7 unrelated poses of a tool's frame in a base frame.
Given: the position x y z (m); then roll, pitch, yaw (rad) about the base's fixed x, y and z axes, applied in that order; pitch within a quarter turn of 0, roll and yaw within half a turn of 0.
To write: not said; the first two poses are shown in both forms.
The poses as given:
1: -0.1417, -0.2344, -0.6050, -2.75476, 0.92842, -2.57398
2: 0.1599, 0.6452, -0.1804, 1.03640, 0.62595, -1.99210
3: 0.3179, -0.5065, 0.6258, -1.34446, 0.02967, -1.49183
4: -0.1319, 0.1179, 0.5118, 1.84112, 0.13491, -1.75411
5: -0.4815, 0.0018, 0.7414, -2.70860, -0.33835, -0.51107
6: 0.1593, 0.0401, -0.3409, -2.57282, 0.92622, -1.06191
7: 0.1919, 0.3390, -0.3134, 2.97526, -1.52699, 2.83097
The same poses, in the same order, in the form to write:
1: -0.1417, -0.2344, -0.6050, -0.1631, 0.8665, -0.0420, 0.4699
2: 0.1599, 0.6452, -0.1804, 0.4807, -0.2501, -0.7766, 0.3213
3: 0.3179, -0.5065, 0.6258, -0.4494, 0.4311, -0.5242, 0.5809
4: -0.1319, 0.1179, 0.5118, 0.5392, -0.5845, -0.4987, 0.3450
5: -0.4815, 0.0018, 0.7414, -0.9406, 0.2083, -0.2126, 0.1633
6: 0.1593, 0.0401, -0.3409, -0.6770, 0.5429, 0.2427, 0.4336
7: 0.1919, 0.3390, -0.3134, -0.1681, -0.7024, -0.1659, 0.6715
